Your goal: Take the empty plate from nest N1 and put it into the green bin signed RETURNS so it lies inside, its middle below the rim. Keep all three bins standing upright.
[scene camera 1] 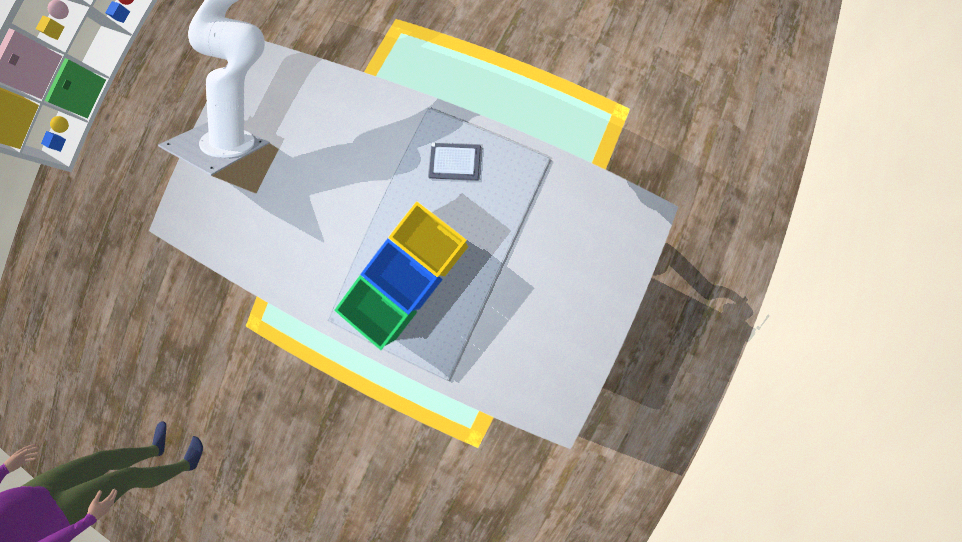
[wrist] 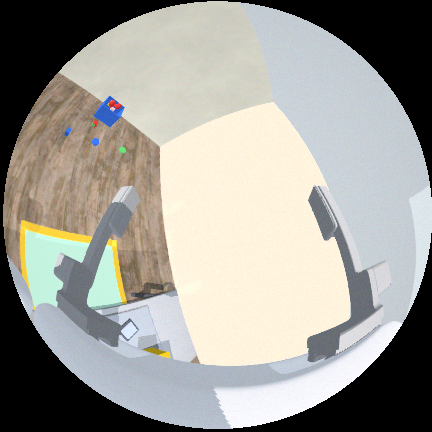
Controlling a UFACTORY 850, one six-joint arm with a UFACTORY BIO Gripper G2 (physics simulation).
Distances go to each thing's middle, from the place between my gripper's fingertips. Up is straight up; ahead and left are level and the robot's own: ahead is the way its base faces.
Right now the pale plate (scene camera 1: 447,160) is 96 cm below my hand, 50 cm ahead of it and 45 cm to the right of it.
